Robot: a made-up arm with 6 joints. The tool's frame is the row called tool.
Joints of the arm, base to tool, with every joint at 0 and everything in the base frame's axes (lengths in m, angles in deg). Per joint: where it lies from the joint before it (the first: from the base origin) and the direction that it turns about. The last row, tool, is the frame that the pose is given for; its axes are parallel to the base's.
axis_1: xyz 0 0 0.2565 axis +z
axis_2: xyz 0 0 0 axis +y
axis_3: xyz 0 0 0.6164 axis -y
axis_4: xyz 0 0 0 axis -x
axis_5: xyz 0.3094 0 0 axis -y
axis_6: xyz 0 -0.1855 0 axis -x
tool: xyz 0 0 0
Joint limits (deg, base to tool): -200..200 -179.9..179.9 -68..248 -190..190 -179.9..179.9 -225..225
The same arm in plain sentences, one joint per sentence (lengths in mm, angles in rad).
The arm has six revolute joints in a row. What follows holds with every joint at zero, and every direction is one of the base frame's.
The first joint sits 256.5 mm along +z from the base frame's origin and rotates about +z, from -3.4907 to 3.4907 rad.
The second joint sits at the same point as the first joint and rotates about +y, from -3.1398 to 3.1398 rad.
The third joint sits 616.4 mm along +z from the second joint and rotates about -y, from -1.1868 to 4.3284 rad.
The fourth joint sits at the same point as the third joint and rotates about -x, from -3.3161 to 3.3161 rad.
The fifth joint sits 309.4 mm along +x from the fourth joint and rotates about -y, from -3.1398 to 3.1398 rad.
The sixth joint sits 185.5 mm along -y from the fifth joint and rotates about -x, from -3.927 to 3.927 rad.
The tool frame, which is the frame that the pose is given for, sits at the same point as the sixth joint; its axes are parallel to the base frame's.

